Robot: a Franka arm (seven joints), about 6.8 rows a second.
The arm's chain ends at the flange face. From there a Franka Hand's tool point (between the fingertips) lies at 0.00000 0.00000 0.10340 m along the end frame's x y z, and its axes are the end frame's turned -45 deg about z.
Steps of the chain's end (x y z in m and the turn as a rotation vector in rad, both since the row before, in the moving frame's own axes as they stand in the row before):
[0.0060, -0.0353, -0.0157, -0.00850, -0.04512, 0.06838]
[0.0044, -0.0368, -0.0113, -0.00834, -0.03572, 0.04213]
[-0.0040, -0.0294, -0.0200, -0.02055, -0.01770, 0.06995]
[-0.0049, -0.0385, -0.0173, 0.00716, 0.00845, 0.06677]
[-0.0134, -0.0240, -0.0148, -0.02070, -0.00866, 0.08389]
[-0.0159, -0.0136, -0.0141, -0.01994, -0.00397, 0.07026]
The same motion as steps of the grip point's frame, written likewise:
[0.0254, -0.0235, -0.0158, 0.02589, -0.03792, 0.06838]
[0.0260, -0.0250, -0.0114, 0.01936, -0.03116, 0.04213]
[0.0152, -0.0235, -0.0200, -0.00202, -0.02705, 0.06995]
[0.0249, -0.0306, -0.0173, -0.00091, 0.01104, 0.06677]
[0.0053, -0.0257, -0.0148, -0.00851, -0.02076, 0.08389]
[-0.0034, -0.0198, -0.0141, -0.01129, -0.01691, 0.07026]

